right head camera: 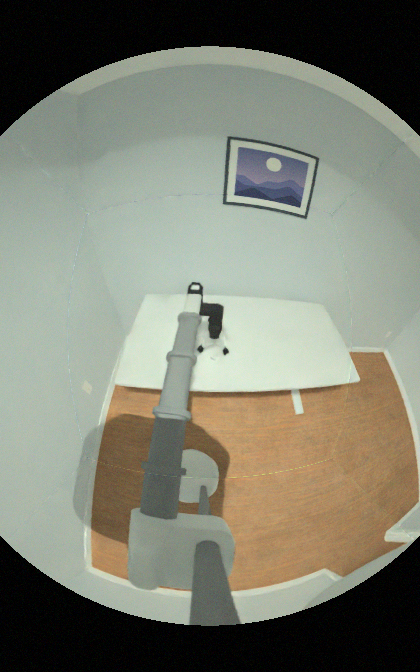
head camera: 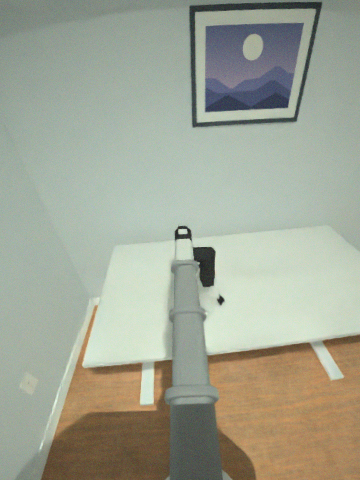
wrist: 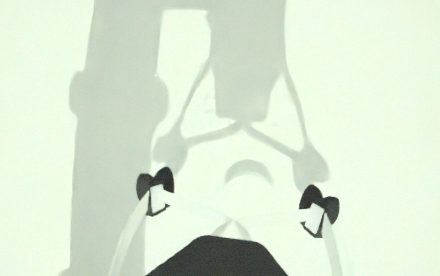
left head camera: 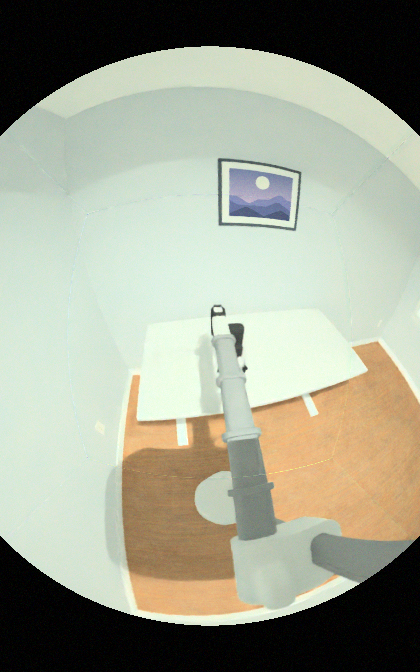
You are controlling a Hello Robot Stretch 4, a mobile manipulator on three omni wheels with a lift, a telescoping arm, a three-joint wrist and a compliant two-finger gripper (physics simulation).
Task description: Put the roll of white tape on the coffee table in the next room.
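Places are measured from the robot's base along level axes (x ahead, y left, z up), in centimetres.
Pixels of known places: gripper, fingertip midpoint: [head camera: 205,303] [wrist: 236,192].
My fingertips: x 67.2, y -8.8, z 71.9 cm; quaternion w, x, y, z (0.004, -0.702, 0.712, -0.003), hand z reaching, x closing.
Note:
Behind a point stands the place of what it marks.
A pale curved edge, seemingly the roll of white tape [wrist: 248,167] {x 68.9, y -9.7, z 69.3 cm} [right head camera: 213,357], shows faintly on the white table [head camera: 290,300] {x 68.1, y -49.5, z 69.2 cm} [left head camera: 300,350] [right head camera: 285,350] [wrist: 390,100] {x 77.3, y -23.2, z 69.3 cm}; its outer outline blends into the white top. My gripper [wrist: 236,192] {x 67.3, y -8.8, z 71.9 cm} [right head camera: 213,350] is open, its two dark fingertips wide apart with nothing between them. It points down over the table. In the wrist view the curved edge is slightly beyond the line between the fingertips, near the middle. The height gap is hard to tell. The arm hides part of the gripper in the head view. No coffee table in another room shows.
My extended arm [head camera: 189,350] {x 27.5, y -0.1, z 113.7 cm} [left head camera: 235,405] [right head camera: 175,385] reaches over the table's front edge. A wall with a framed picture [head camera: 250,65] {x 127.6, y -35.1, z 161.1 cm} [left head camera: 260,195] [right head camera: 270,177] stands behind the table, and another wall is close on the left. Wooden floor [right head camera: 300,465] lies in front.

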